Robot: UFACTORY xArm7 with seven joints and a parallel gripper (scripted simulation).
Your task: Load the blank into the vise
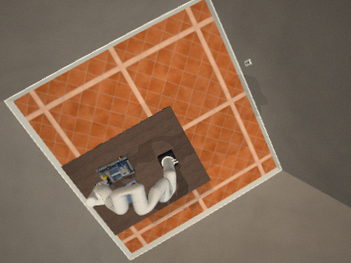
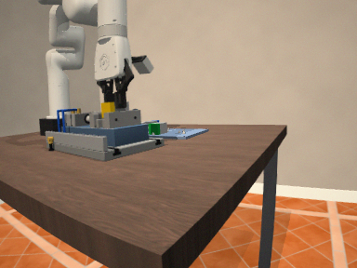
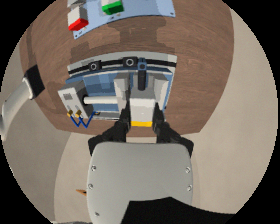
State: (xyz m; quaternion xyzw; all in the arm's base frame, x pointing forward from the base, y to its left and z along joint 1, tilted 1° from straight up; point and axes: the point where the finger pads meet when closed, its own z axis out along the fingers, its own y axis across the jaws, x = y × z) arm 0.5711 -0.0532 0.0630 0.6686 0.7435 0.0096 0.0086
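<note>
My hand is 2 cm above the yellow-ended blank. Round my hand: grey jaw block: 3 cm ahead, 5 cm below; green-ended blank: 9 cm behind, 22 cm to the left, 10 cm below; milling vise: 7 cm behind, 1 cm to the right, 8 cm below.
</note>
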